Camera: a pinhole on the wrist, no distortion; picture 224 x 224 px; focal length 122.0 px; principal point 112.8 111.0 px. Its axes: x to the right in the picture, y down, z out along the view. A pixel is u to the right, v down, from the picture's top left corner.
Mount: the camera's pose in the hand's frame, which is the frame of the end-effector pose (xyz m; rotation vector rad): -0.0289 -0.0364 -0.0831 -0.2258 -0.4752 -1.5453
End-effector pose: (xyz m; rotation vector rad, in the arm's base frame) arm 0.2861 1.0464 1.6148 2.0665 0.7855 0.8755
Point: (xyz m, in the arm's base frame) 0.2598 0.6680 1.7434
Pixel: 22.4 35.3
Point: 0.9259 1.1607 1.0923
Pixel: outside the picture
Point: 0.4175 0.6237 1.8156
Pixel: 31.1 85.4
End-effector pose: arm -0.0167 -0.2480 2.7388 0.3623 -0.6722 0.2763
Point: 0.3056 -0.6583 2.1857
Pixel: behind the camera
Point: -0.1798 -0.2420 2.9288
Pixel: 112.7 141.0
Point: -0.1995 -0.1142 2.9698
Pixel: 71.9 147.5
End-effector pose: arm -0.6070 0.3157 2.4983 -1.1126 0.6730 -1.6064
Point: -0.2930 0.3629 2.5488
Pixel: 133.6 126.3
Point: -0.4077 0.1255 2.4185
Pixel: 48.7 206.1
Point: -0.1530 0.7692 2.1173
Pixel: 75.7 15.0
